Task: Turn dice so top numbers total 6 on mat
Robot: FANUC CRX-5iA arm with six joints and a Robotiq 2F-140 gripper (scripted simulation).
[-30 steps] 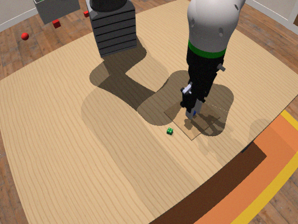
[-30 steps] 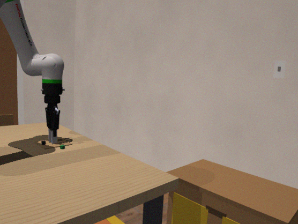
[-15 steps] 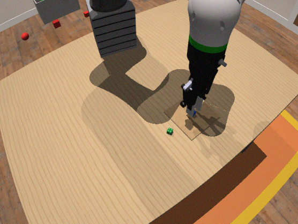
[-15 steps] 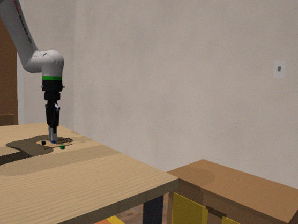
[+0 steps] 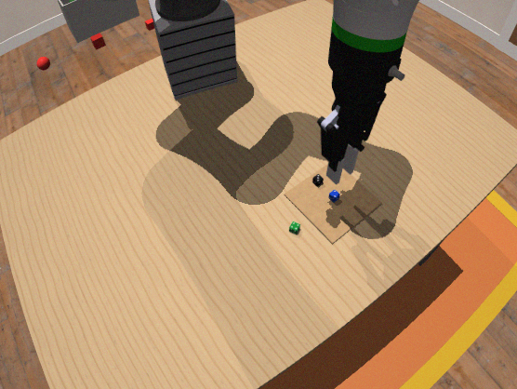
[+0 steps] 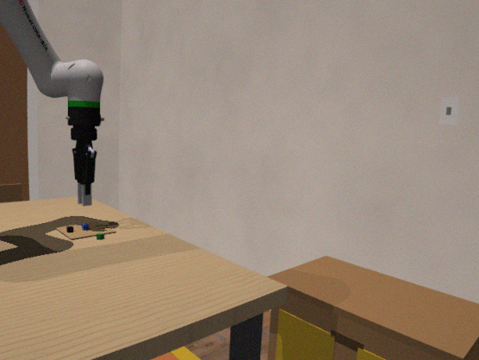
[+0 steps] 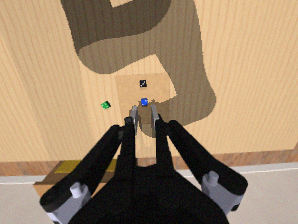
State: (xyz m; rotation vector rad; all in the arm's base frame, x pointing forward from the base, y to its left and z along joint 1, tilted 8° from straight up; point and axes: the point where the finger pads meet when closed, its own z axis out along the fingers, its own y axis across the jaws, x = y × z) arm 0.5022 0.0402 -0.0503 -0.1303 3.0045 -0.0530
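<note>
Right now my hand is 10 mm short of the green die, 100 mm to the left of it and 110 mm above it. The rest, counted from my hand: blue die (100 mm below); tan mat (110 mm below); black die (50 mm behind, 100 mm below).
</note>
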